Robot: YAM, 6 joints.
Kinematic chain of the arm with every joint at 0, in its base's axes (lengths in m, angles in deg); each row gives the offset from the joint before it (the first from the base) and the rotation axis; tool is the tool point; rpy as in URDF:
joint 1: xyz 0 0 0.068 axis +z
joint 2: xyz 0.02 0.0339 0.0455 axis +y
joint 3: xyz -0.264 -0.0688 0 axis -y
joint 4: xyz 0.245 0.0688 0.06 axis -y
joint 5: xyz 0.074 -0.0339 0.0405 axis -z
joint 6: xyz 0.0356 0 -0.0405 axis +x
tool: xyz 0 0 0 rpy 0 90 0
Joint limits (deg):
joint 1: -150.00..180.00
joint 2: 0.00..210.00
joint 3: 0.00..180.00
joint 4: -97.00..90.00
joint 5: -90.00..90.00
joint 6: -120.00..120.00
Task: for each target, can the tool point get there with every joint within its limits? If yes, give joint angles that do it. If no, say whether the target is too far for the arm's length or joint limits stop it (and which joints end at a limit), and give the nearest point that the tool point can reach.
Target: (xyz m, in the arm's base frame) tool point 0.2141 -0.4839 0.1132
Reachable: yes | joints -63.11 141.60 93.33 35.41 51.66 73.03
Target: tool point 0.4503 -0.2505 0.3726
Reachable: yes | joints -32.66 127.41 116.82 33.95 -64.39 34.36
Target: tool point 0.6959 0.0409 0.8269
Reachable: no: too far | nearest point 0.4501 0.0265 0.5674 | short by 0.358 m
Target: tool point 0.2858 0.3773 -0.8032
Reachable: no: too far | nearest point 0.2103 0.2776 -0.3664 | short by 0.454 m
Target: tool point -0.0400 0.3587 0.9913
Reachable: no: too far | nearest point -0.0273 0.2451 0.6969 | short by 0.316 m
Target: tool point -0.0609 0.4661 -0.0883
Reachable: yes | joints 93.46 166.22 107.69 -22.68 -66.65 -48.67
